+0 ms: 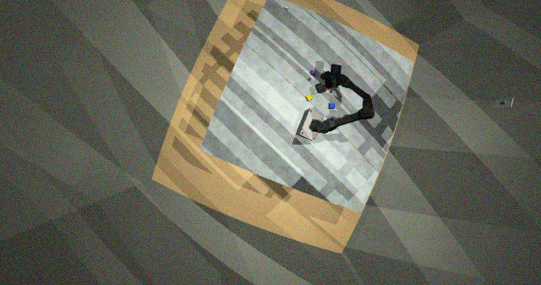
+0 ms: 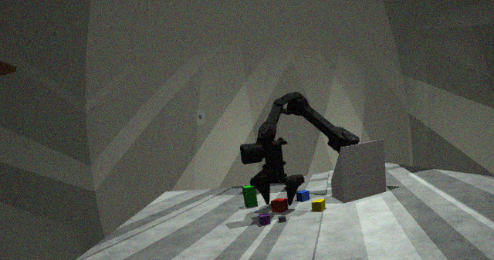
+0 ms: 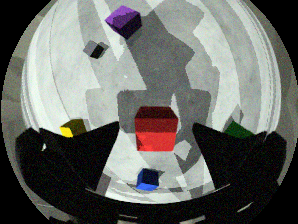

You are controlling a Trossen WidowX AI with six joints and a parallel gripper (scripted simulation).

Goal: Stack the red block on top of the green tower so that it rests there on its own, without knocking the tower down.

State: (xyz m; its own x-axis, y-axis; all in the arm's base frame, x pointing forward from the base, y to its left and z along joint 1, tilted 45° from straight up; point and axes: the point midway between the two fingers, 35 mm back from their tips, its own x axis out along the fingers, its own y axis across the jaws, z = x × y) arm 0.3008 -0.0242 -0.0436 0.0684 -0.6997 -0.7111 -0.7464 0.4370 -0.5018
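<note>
My gripper tip is right at the red block. The rest, counted from my gripper tip: blue cube (100 mm to the right, 100 mm behind); then purple cube (120 mm to the left, 50 mm ahead, 10 mm below); then small dark cube (130 mm to the left, 10 mm below).
</note>
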